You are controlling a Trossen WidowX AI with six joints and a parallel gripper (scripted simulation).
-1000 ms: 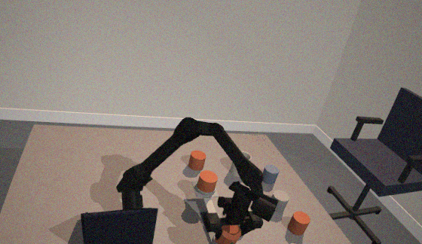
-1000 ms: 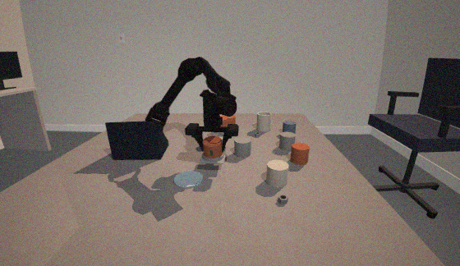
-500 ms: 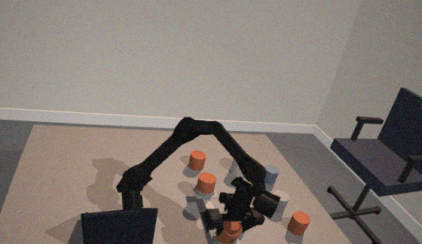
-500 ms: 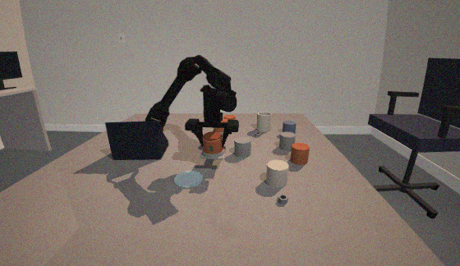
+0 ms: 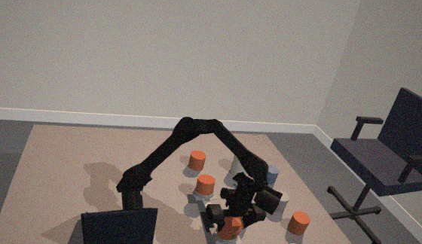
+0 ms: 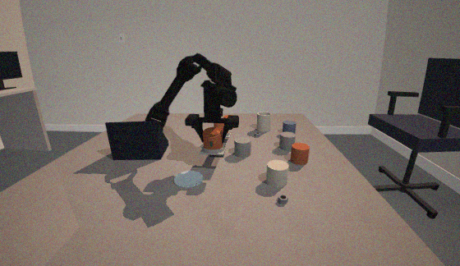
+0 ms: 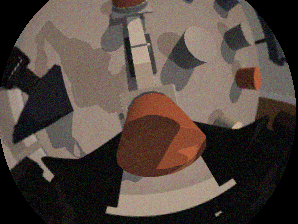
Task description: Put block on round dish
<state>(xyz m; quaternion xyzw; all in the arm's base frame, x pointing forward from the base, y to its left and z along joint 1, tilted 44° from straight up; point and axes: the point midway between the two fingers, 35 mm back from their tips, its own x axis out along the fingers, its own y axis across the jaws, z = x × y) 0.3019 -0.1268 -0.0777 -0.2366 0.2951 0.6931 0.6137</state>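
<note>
The pale green block lies 20 mm below my gripper tip and 10 mm to the left of it. The rest, counted from my gripper tip: balance beam 130 mm to the left, 60 mm below; then balance 130 mm to the left, 80 mm below, 10 mm ahead; then round pale dish 100 mm to the right, 100 mm below, 80 mm behind.
</note>
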